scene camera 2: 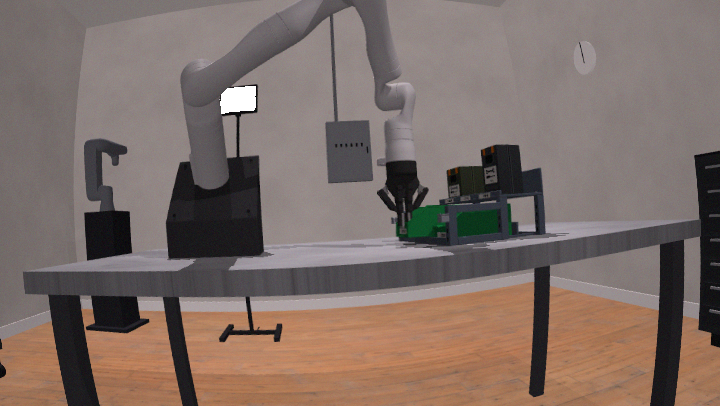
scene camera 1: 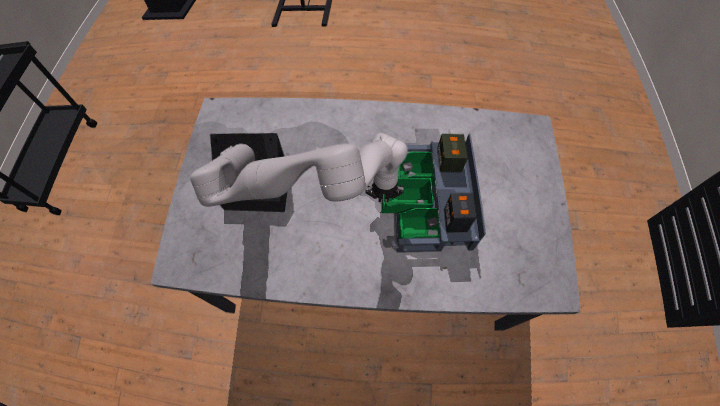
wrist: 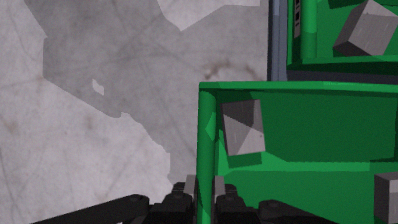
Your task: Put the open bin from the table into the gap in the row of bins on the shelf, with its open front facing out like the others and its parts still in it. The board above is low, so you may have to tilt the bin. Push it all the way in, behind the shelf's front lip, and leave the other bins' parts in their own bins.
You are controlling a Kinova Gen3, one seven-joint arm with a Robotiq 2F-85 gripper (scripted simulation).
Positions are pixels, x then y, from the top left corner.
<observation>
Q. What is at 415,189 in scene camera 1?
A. A green bin.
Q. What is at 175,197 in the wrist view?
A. The gripper.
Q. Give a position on a green bin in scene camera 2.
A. At 423,218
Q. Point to a green bin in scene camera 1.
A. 422,162
</observation>
